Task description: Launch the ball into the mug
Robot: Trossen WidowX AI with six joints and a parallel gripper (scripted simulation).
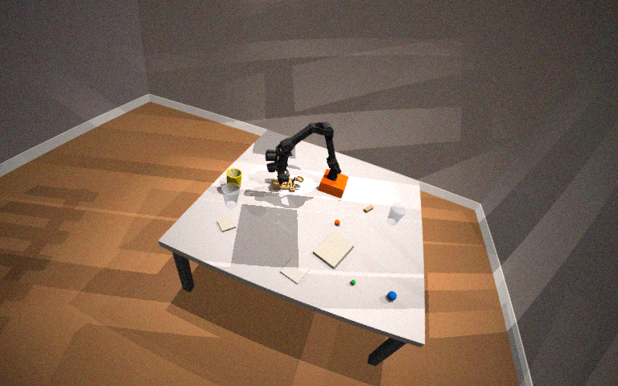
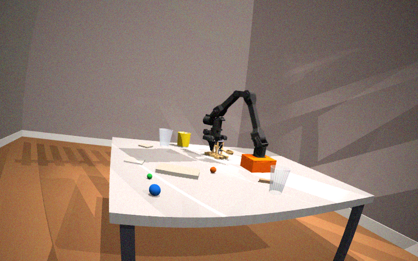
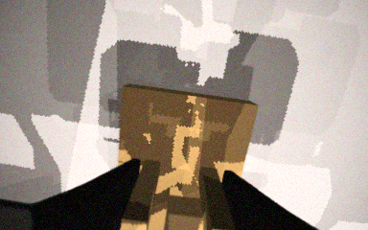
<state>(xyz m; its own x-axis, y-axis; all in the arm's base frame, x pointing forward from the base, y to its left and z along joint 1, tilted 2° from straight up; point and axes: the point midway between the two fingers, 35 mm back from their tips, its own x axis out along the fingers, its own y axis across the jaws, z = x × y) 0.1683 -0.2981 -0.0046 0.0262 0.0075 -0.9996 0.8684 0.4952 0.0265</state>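
The orange ball lies 16 cm ahead of my gripper tip, 41 cm to the left of it and 2 cm below it. The rest, counted from my gripper tip: yellow mug 14 cm ahead, 24 cm to the right; small wooden catapult 3 cm behind, 7 cm to the left, 2 cm above; small wooden block 6 cm behind, 58 cm to the left, 3 cm below.
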